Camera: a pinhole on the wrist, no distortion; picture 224 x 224 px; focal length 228.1 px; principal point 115.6 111.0 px. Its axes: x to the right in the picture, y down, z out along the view. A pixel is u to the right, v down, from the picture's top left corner.
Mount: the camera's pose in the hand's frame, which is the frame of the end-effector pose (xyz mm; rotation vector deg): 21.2 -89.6 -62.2 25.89 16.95 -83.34
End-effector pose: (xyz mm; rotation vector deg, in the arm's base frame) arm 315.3 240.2 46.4 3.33 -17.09 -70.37
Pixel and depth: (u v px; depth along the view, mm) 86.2 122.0 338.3
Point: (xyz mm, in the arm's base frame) 60.4 193.1 252.7
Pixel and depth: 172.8 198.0 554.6
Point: -144.5 -59.8 363.6
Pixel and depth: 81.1 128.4 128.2
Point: 184.5 184.8 81.6
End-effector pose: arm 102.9 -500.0 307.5 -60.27 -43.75 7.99
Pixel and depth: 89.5 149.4 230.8
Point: -9.1 -455.1 511.0
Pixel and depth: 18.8 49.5 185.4
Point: -43.8 -482.9 407.5
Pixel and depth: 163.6 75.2 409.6
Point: -191.5 -530.2 639.0
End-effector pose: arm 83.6 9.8 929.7 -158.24 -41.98 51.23
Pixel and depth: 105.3 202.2 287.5
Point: -44.1 242.0 759.6
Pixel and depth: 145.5 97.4 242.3
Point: -95.1 205.6 889.5
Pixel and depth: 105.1 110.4 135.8
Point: -4.5 142.3 917.2
